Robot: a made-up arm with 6 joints.
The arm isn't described. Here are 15 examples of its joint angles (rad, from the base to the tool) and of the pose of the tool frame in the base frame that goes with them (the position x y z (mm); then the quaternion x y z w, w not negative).
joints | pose
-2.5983 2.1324 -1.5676 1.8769 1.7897 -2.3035 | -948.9 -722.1 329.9 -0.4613 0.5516 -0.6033 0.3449
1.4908 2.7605 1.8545 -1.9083 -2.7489 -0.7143 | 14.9 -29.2 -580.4 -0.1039 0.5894 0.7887 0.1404
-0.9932 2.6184 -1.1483 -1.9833 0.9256 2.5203 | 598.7 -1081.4 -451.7 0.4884 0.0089 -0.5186 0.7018
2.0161 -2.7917 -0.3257 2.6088 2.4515 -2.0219 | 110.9 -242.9 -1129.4 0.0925 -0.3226 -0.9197 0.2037
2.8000 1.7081 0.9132 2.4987 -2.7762 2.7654 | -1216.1 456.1 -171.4 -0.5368 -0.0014 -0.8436 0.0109
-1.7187 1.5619 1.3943 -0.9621 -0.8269 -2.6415 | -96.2 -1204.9 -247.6 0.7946 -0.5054 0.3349 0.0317
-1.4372 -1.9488 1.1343 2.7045 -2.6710 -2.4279 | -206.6 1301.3 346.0 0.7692 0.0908 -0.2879 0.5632
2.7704 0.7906 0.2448 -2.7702 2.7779 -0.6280 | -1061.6 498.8 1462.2 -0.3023 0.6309 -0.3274 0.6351
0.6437 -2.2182 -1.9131 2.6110 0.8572 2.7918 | -219.1 -89.0 -568.8 -0.4674 0.2752 0.1640 0.8240
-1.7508 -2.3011 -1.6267 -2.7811 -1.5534 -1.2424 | 84.2 462.1 -849.4 -0.8653 0.2393 -0.0135 0.4402
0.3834 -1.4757 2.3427 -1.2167 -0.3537 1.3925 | -503.4 -144.1 917.0 -0.1145 0.2183 0.3405 0.9073
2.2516 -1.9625 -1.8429 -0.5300 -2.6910 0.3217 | 442.8 -581.3 -433.2 0.1506 -0.1553 0.9760 0.0243
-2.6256 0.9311 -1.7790 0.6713 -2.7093 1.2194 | -450.5 -275.9 1387.3 -0.9071 0.0842 0.4122 0.0105
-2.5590 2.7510 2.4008 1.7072 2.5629 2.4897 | 53.4 -79.0 -389.4 0.8107 -0.0144 -0.3430 0.4743
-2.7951 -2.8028 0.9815 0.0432 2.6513 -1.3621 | 810.6 219.4 -656.6 -0.1233 -0.3586 0.8311 0.4068
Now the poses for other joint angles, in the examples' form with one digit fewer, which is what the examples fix.
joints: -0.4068 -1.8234 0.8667 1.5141 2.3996 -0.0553
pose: -1282 719 401 -0.595 0.508 -0.119 0.611
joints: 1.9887 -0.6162 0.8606 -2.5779 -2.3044 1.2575
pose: 165 -414 1732 -0.737 -0.577 0.284 0.206
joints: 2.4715 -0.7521 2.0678 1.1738 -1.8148 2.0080
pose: 218 -69 1329 -0.660 -0.014 -0.537 0.525
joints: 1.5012 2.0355 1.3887 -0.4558 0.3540 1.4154
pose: 64 748 -739 -0.303 0.902 -0.283 0.117
